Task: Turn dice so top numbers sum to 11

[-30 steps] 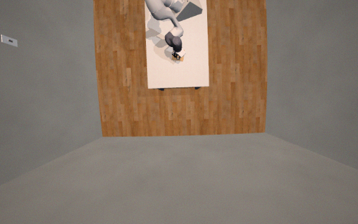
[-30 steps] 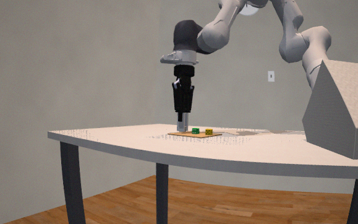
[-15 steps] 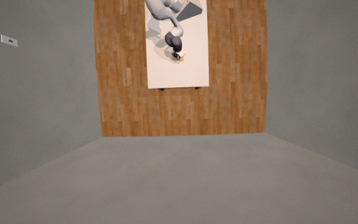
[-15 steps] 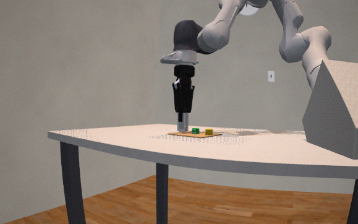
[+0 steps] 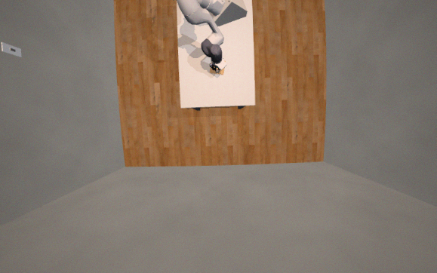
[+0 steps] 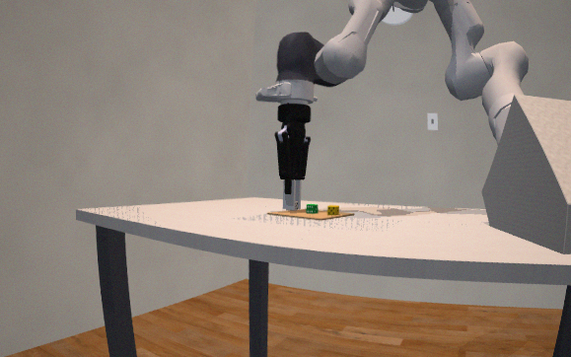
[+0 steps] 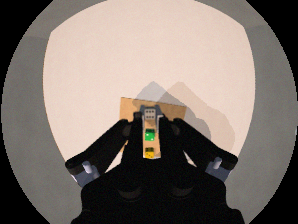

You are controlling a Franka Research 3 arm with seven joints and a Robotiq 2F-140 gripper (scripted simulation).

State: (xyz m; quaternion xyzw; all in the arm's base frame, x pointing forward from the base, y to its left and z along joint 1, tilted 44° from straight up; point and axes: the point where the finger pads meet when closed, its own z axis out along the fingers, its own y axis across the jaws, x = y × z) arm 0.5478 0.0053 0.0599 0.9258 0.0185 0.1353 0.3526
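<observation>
Now: the white die 30 mm below my hand. Round my hand: yellow die (100 mm behind, 30 mm below, 10 mm to the left); green die (50 mm behind, 30 mm below); tan mat (50 mm behind, 40 mm below).
</observation>
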